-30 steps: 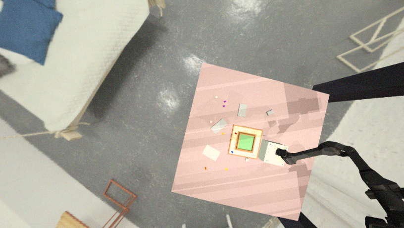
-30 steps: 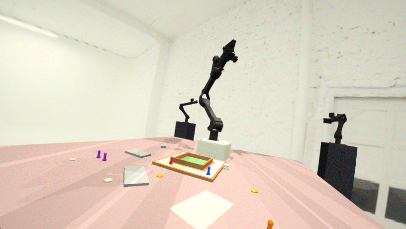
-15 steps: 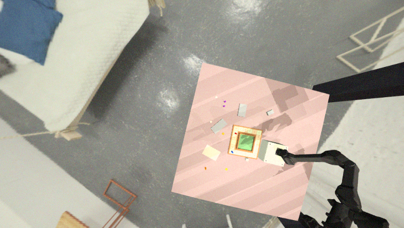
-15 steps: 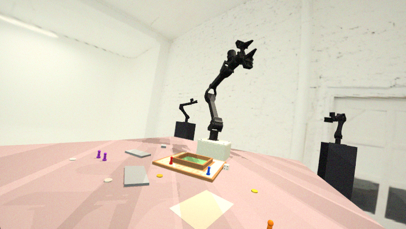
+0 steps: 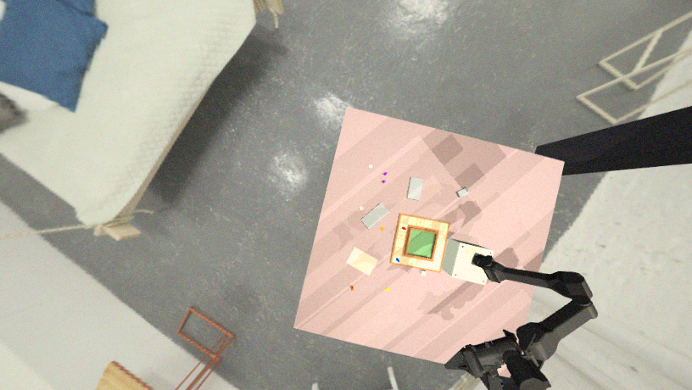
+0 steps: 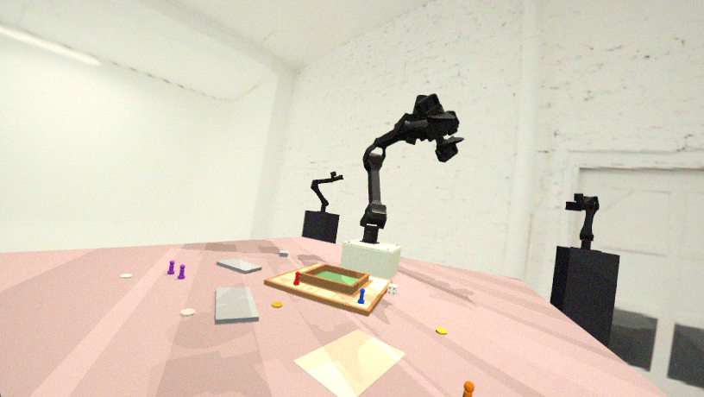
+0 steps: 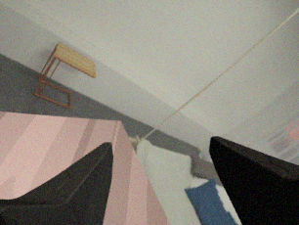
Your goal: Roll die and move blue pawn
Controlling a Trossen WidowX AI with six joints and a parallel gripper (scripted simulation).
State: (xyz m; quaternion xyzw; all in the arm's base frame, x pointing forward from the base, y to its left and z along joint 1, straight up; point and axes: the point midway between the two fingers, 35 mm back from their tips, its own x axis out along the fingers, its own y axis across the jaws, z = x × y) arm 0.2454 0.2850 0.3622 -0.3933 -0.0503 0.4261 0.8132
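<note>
My gripper tip is 44 cm above the white die, 14 cm to the left of it and 7 cm past it. Also, from my gripper tip: cream sheet (46 cm below, 27 cm ahead, 8 cm to the right); then blue pawn (43 cm below, 16 cm to the right, 9 cm ahead); then orange pawn (44 cm below, 28 cm ahead, 7 cm to the left).
</note>
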